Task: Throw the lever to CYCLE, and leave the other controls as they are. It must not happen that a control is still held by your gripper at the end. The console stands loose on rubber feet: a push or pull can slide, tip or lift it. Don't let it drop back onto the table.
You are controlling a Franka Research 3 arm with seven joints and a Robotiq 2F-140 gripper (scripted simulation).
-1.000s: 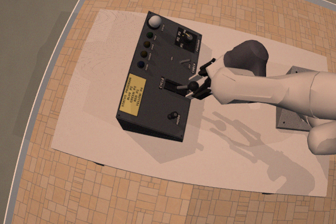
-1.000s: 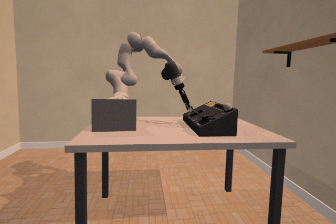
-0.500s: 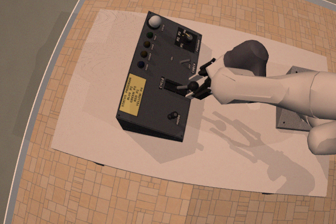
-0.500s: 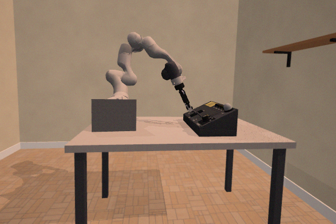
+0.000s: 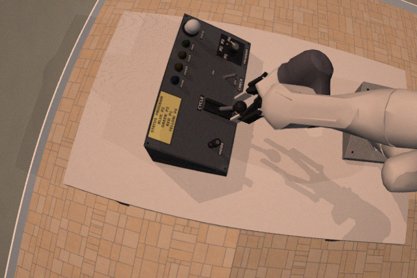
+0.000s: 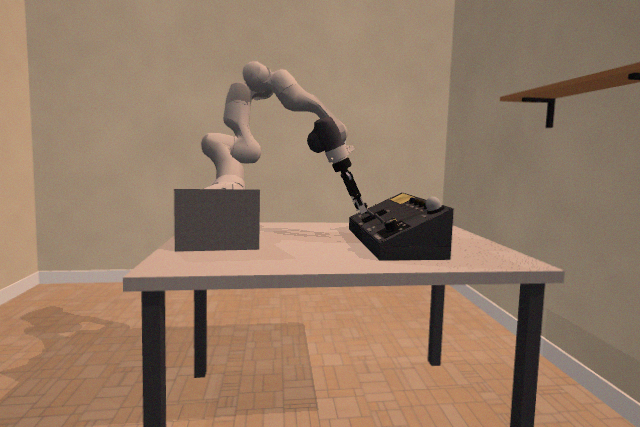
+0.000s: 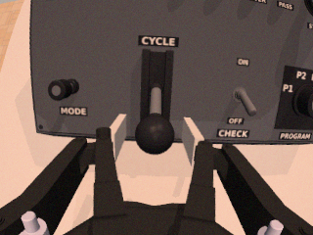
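My gripper is now 8 cm to the left of the dark console, 8 cm short of it and 6 cm above it. Also, from my hand: mode knob (11 cm to the left, 8 cm ahead, 3 cm below); check toggle (13 cm to the right, 4 cm below, 4 cm ahead); program dial (25 cm to the right, 3 cm below, 3 cm ahead).
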